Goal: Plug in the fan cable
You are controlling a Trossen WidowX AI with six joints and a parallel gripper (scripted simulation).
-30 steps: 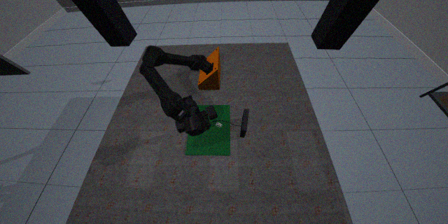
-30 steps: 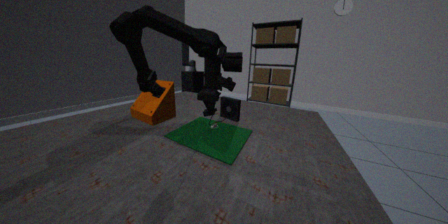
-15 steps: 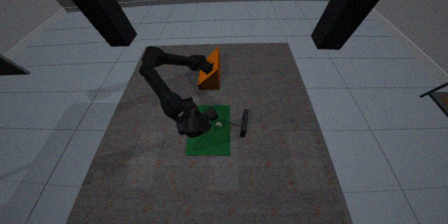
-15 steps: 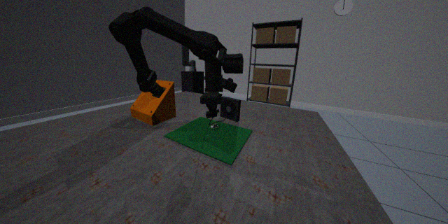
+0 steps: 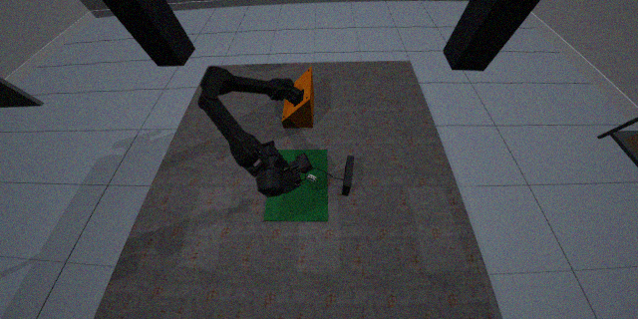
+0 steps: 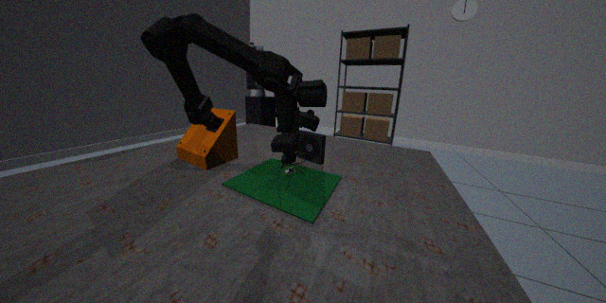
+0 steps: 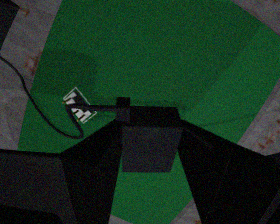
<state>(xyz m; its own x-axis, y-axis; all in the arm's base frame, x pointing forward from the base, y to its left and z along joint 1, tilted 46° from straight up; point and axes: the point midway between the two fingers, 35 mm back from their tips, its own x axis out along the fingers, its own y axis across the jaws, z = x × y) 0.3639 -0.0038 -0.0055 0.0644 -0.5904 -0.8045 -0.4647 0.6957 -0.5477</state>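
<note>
Now: gripper tip 100 mm above the green board, 30 mm past it and 10 mm to the right of it. The rest, counted from my gripper tip: white four-pin header 90 mm below, 60 mm to the left, 50 mm behind; then black plug 10 mm behind; then black fan 200 mm to the left, 40 mm behind, 30 mm below.
</note>
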